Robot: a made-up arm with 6 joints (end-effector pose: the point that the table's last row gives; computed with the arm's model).
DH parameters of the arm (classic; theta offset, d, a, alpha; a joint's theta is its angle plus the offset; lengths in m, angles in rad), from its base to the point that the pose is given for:
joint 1: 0 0.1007 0 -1.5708
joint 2: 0.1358 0 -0.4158 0
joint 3: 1.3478 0 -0.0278 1.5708
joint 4: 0 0.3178 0 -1.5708
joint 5: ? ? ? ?
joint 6: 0 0.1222 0 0
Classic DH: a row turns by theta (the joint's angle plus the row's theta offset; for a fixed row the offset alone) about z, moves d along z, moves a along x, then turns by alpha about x.
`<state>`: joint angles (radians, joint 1 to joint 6).
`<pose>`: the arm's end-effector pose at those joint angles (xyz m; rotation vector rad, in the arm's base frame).
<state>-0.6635 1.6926 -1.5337 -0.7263 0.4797 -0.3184</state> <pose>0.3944 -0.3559 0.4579 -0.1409 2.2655 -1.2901</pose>
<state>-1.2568 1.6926 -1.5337 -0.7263 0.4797 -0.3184</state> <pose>0.1280 -0.5156 0.4579 0.5725 2.3962 -1.5642</pose>
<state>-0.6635 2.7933 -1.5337 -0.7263 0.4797 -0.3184</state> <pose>0.4169 -0.3735 -0.2100 0.4610 -2.8753 0.3398</pose>
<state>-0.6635 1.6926 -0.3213 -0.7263 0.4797 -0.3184</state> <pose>0.1444 -0.1605 0.0899 0.4756 -2.8084 0.2155</pose>
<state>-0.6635 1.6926 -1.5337 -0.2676 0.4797 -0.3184</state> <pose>0.4076 -0.3376 0.4456 0.1955 2.2148 -0.8356</pose>
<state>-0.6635 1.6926 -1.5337 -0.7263 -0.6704 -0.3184</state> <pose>0.4443 -0.2834 0.5574 -0.5549 1.0991 -1.1665</pose>
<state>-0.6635 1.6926 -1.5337 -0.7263 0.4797 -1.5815</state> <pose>0.3944 -0.3559 0.4579 1.6141 -1.9411 1.6240</pose>
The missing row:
joint 5: 0 0 0.0001 1.5708
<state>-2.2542 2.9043 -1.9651 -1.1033 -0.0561 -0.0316</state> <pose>-0.4541 -0.5671 -0.1679 -1.5091 -2.4604 1.1266</pose>
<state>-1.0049 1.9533 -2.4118 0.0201 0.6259 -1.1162</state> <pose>0.3149 -0.4930 0.6407 -0.1012 1.9102 -1.5279</pose>
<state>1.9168 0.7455 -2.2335 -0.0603 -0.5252 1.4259</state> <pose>0.1170 -0.3354 0.8447 -0.1688 0.7702 -2.9005</pose>
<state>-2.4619 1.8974 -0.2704 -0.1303 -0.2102 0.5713</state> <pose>-0.1939 -0.1610 0.0374 2.9569 0.3552 -0.2817</pose>
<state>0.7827 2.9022 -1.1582 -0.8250 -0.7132 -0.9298</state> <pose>0.2848 0.3660 -0.2721 -2.3978 0.7779 0.3590</pose>
